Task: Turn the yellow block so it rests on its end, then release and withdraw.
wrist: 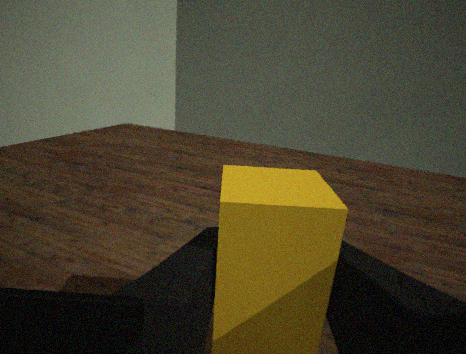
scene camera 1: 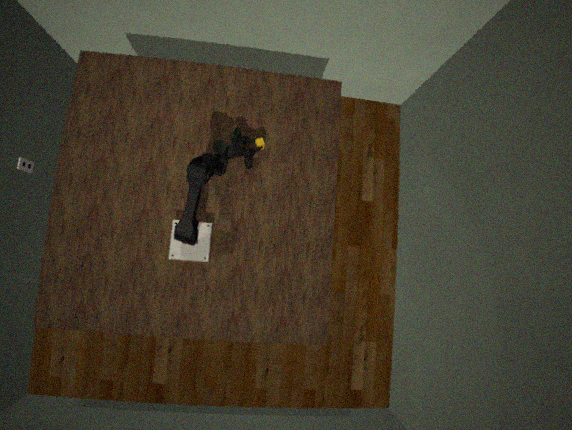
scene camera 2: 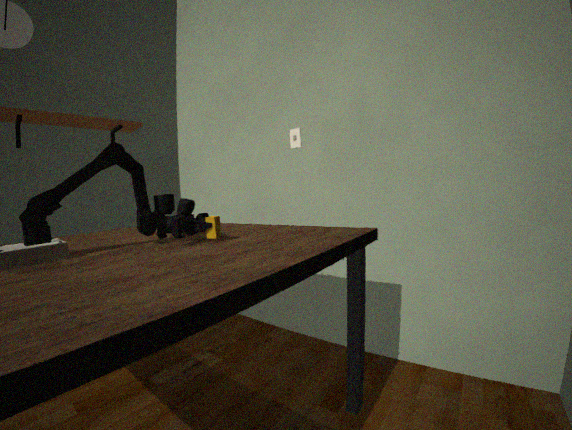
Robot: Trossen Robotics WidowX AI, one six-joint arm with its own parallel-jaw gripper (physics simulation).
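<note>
The yellow block (scene camera 1: 259,143) (scene camera 2: 214,227) (wrist: 279,265) is upright, its long side running up and down and a small end facing up. My gripper (scene camera 2: 208,226) (wrist: 265,241) is shut on the block, with one dark finger on each side of it in the wrist view. The gripper reaches out nearly level. In scene camera 2 the block's lower end is at or very near the table top (scene camera 2: 280,245); I cannot tell for sure whether it touches. The block's lower part is cut off in the wrist view.
The arm's white base plate (scene camera 1: 202,250) stands on the brown table (scene camera 1: 125,290). The table's far corner and edges show beyond the block in the wrist view. A wall shelf (scene camera 2: 65,119) is behind the arm in scene camera 2.
</note>
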